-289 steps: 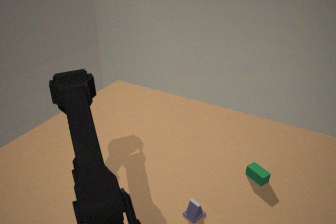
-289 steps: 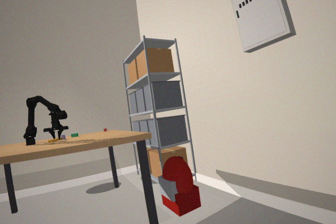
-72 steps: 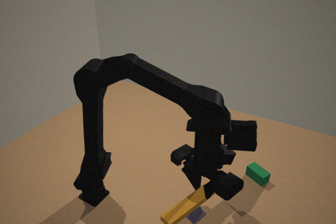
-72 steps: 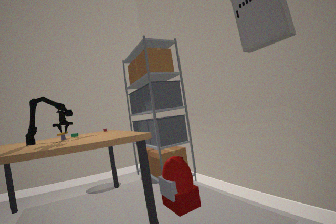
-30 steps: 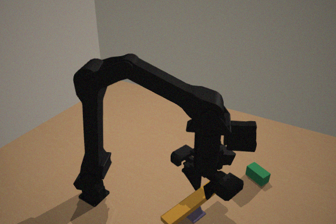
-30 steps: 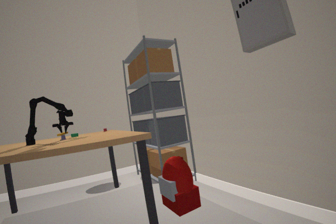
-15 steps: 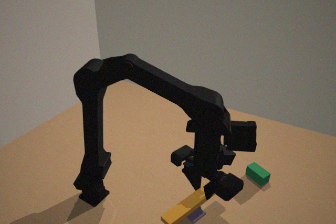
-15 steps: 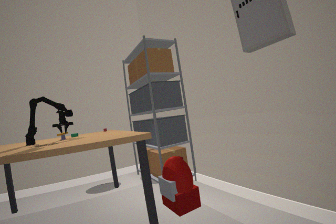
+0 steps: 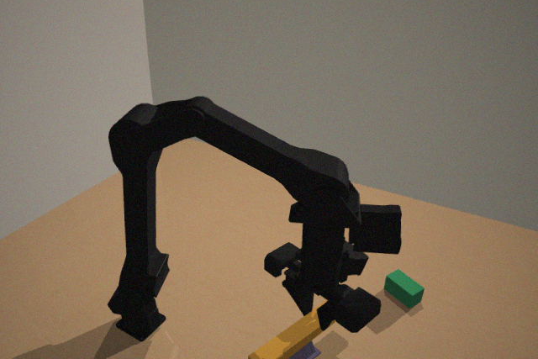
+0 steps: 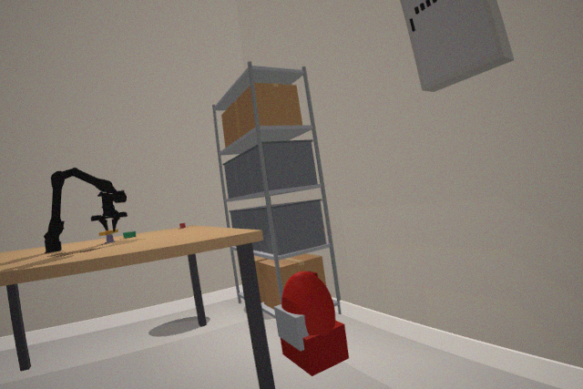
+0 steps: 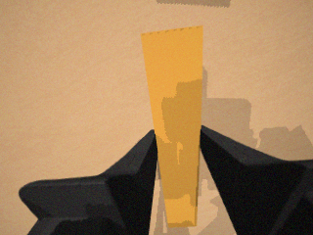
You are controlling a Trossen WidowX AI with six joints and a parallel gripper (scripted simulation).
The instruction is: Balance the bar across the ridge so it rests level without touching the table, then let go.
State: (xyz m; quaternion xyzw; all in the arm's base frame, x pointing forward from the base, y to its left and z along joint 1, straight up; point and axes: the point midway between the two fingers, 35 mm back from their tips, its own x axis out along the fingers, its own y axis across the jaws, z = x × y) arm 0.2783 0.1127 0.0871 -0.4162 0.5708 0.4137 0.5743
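Right now my gripper tip is 10 mm past the yellow bar and 30 mm to the left of it. The rest, counted from my gripper tip: green block 100 mm ahead, 180 mm to the left, 40 mm below; red block 460 mm ahead, 390 mm to the left, 40 mm below.
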